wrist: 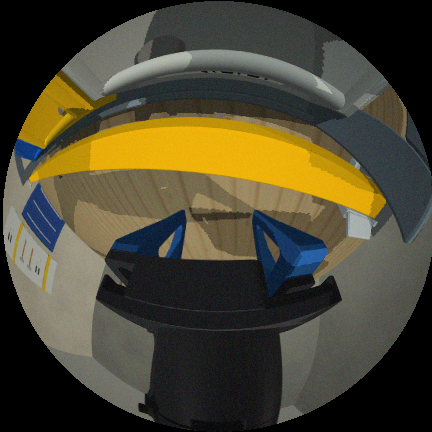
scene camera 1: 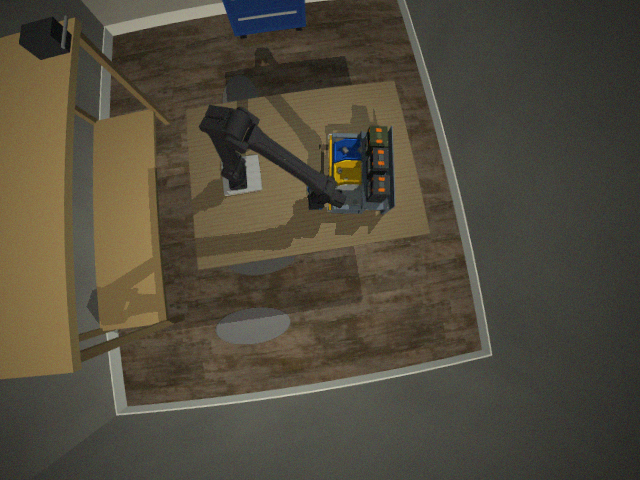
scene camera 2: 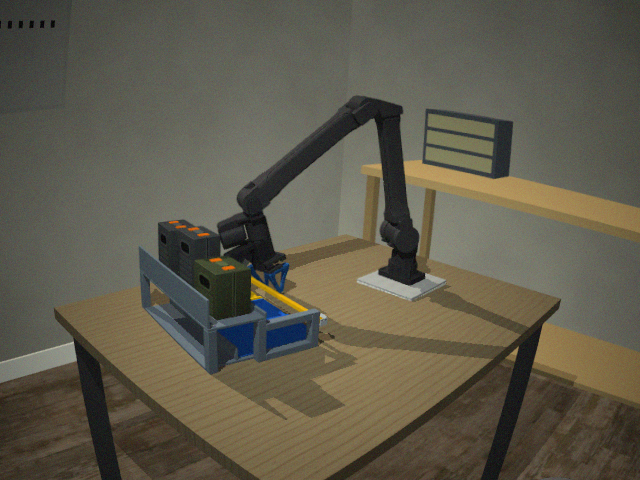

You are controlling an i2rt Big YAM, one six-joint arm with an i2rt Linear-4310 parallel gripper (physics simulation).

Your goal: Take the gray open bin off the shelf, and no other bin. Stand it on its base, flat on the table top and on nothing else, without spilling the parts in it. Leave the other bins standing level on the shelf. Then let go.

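Places are measured from the arm's base along level axes (x ahead, y left, z up), in metres.
Where they show: gripper, fingertip midpoint: (wrist: 218, 215) (scene camera 1: 311, 200) (scene camera 2: 273, 289); arm's base, origin of the base link: (scene camera 1: 238, 178) (scene camera 2: 401, 276).
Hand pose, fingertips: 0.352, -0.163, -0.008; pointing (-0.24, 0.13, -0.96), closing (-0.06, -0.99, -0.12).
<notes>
Each offset is from my fingertips to the top centre of the thing, as dx, dy, dz. "pt": to the spot under its first point.
The gray open bin @(+0.194, -0.019, +0.075) (scene camera 1: 354, 198) (wrist: 230, 30) sits level in the shelf (scene camera 1: 391, 170) (scene camera 2: 210, 351) (wrist: 375, 155), at the end away from the blue bin @(+0.227, +0.210, +0.075) (scene camera 1: 341, 150) (scene camera 2: 285, 335). The yellow bin @(+0.209, +0.100, +0.075) (scene camera 1: 347, 173) (wrist: 40, 112) is between them. The arm covers part of the gray bin in scene camera 1. A dark round part @(+0.137, +0.020, +0.013) (wrist: 160, 49) shows inside it in the wrist view. My gripper (scene camera 2: 270, 284) (wrist: 218, 215) is open and empty, low in front of the shelf. It is outside the yellow bar and apart from the gray bin's rounded front lip.
The yellow bar @(+0.107, +0.115, +0.059) (scene camera 1: 330, 170) (scene camera 2: 284, 297) (wrist: 215, 147) runs along the shelf's front, between my fingers and the bins. Two dark cases @(+0.287, -0.030, +0.218) (scene camera 1: 379, 186) @(+0.301, +0.080, +0.228) (scene camera 2: 199, 246) and a green case @(+0.323, +0.197, +0.193) (scene camera 1: 378, 135) (scene camera 2: 223, 289) stand on the shelf's upper level. A small white block @(pt +0.072, -0.060, +0.060) (wrist: 359, 225) is by the bar's end.
</notes>
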